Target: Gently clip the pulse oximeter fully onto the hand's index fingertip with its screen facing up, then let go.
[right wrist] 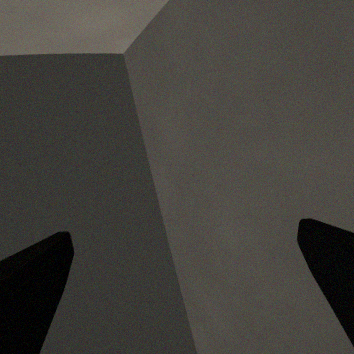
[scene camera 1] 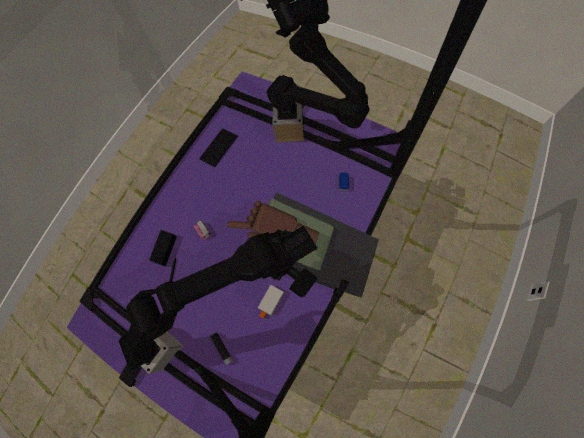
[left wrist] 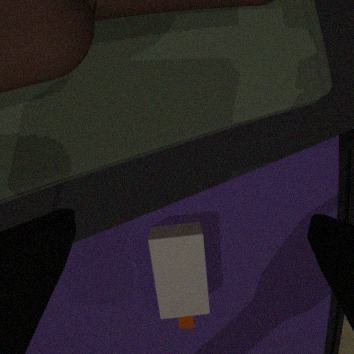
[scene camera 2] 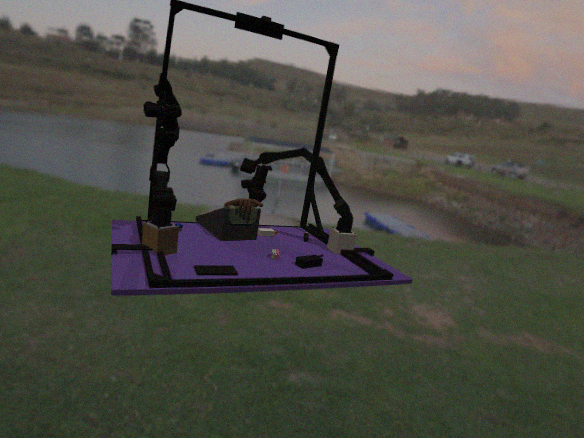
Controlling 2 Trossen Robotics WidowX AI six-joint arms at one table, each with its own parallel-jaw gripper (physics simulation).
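Places are measured from the left arm's base along level axes (x ahead, y left, z up), in centimetres.
Pixels of known places: left gripper, fingertip midpoint: [left wrist: 194, 223]; right gripper, fingertip midpoint: [right wrist: 186, 236] [scene camera 2: 164, 79]; left arm's base, origin of the base link: [scene camera 1: 147, 349] [scene camera 2: 343, 230]; right arm's base, origin of the base link: [scene camera 1: 287, 111] [scene camera 2: 161, 223].
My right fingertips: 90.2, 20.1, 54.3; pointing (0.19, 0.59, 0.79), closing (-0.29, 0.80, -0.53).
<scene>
For each thing: its middle in the pictures, then the offset to it from my right fingertips, as dx, dy, dz.
- pulse oximeter, body centre: [scene camera 1: 202, 230] [scene camera 2: 275, 254] -52.2, -6.1, -63.3
- white box, body centre: [left wrist: 180, 279] [scene camera 1: 269, 303] [scene camera 2: 267, 232] -57.3, -38.8, -63.4
- blue block, body centre: [scene camera 1: 344, 181] -11.1, -34.9, -63.2
- flat black slab, body centre: [scene camera 2: 215, 270] [scene camera 1: 218, 147] -24.5, +11.2, -64.4
- black box, body centre: [scene camera 1: 163, 248] [scene camera 2: 309, 261] -65.3, +1.1, -63.1
- black cylinder, body centre: [scene camera 1: 221, 348] -77.4, -35.5, -63.5
The pulse oximeter [scene camera 1: 202, 230] [scene camera 2: 275, 254], small, pink and white, lies on the purple mat, apart from the hand. The brown hand [scene camera 1: 272, 220] [scene camera 2: 244, 203] [left wrist: 40, 40] rests on a green pad on a dark wedge. Its extended index finger [scene camera 1: 238, 224] points left in scene camera 1, toward the oximeter, and is bare. My left gripper [left wrist: 194, 223] is open and empty, above the wedge's side and a white box; its arm covers part of the hand in scene camera 1. My right gripper [right wrist: 186, 236] is open and empty, raised away from the mat, facing grey walls.
A white box [scene camera 1: 270, 299] [scene camera 2: 266, 231] [left wrist: 181, 275] with an orange tab lies beside the wedge [scene camera 1: 350, 255] [left wrist: 125, 197]. A blue block [scene camera 1: 344, 181], a flat black slab [scene camera 1: 218, 147] [scene camera 2: 216, 270], a black box [scene camera 1: 163, 247] [scene camera 2: 309, 261] and a black cylinder [scene camera 1: 220, 347] also lie around.
</scene>
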